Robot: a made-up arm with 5 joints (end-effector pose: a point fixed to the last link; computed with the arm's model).
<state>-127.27 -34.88 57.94 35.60 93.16</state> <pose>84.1 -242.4 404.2 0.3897 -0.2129 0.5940 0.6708</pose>
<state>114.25 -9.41 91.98 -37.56 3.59</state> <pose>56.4 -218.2 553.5 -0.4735 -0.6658 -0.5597 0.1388</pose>
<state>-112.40 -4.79 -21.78 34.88 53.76</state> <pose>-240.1 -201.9 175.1 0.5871 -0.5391 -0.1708 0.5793</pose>
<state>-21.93 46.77 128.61 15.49 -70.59</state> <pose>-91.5 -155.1 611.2 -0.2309 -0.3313 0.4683 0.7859</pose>
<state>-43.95 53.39 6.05 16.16 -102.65</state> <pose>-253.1 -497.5 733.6 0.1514 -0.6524 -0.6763 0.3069</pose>
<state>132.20 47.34 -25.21 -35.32 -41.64</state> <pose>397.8 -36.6 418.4 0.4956 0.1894 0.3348 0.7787</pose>
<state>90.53 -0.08 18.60 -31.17 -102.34</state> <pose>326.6 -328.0 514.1 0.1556 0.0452 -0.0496 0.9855</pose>
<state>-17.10 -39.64 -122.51 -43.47 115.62</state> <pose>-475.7 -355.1 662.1 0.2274 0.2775 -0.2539 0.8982</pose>
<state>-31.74 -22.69 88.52 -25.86 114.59</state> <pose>-77.8 -227.2 536.6 0.0323 0.1100 0.9929 0.0315</pose>
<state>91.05 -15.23 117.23 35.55 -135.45</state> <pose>-13.1 -327.1 688.9 0.0372 0.1842 0.6136 0.7669</pose>
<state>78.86 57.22 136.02 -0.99 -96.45</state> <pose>-11.2 -279.2 687.2 0.3176 0.0021 0.8729 0.3704</pose>
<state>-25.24 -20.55 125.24 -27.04 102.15</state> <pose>-170.5 -136.9 577.0 0.0128 -0.1022 -0.9687 0.2260</pose>
